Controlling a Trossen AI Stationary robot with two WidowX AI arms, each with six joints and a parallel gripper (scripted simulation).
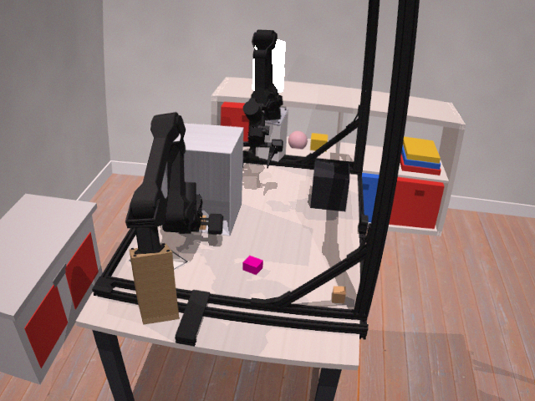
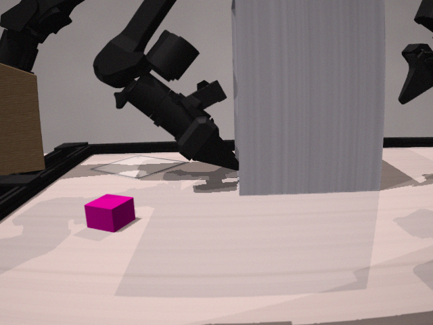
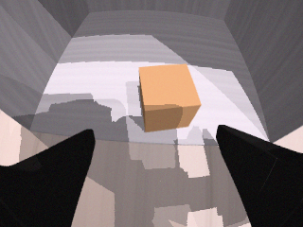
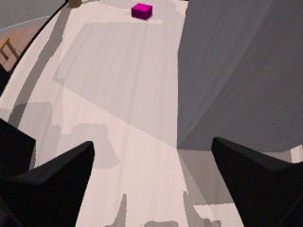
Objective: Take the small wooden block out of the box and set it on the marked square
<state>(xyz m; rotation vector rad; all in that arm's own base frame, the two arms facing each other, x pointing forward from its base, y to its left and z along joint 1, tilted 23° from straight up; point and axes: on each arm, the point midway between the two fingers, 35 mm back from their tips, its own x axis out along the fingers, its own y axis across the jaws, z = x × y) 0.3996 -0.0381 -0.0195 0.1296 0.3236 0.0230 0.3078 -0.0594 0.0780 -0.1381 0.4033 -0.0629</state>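
Now: left hand 50 mm short of the marked square, 170 mm to the right of it and 40 mm above it. The rest, counted from my left hand: magenta block: 220 mm behind, 90 mm to the left, 30 mm below.
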